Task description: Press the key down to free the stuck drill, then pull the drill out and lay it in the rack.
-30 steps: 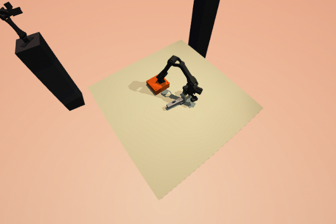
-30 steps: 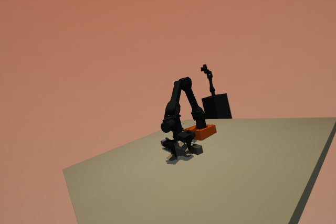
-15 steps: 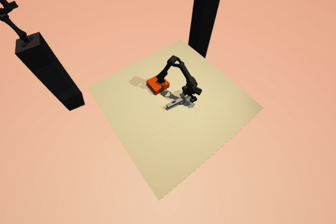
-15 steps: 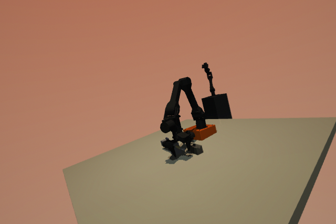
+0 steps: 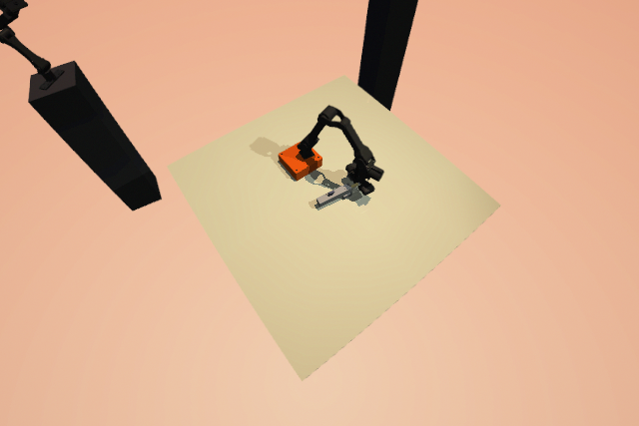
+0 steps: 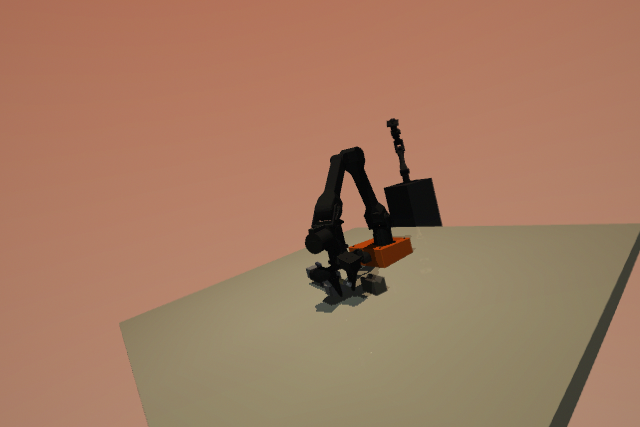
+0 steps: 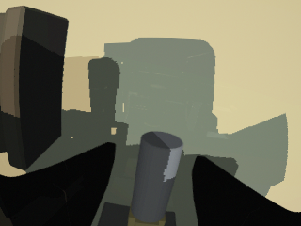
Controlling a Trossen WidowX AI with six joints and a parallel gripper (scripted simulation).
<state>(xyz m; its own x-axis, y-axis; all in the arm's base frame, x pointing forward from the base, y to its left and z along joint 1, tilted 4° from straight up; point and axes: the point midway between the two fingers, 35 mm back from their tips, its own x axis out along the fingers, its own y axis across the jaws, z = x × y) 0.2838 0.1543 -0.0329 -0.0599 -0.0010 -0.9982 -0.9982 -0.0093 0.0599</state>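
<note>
My gripper tip is now 4 cm to the left of the drill and 3 cm below it. From my gripper tip the other things lie so: light grey holder block 14 cm to the right, 2 cm above; then rack 8 cm behind, 3 cm to the left; then dark key 16 cm to the right, 4 cm above.
</note>
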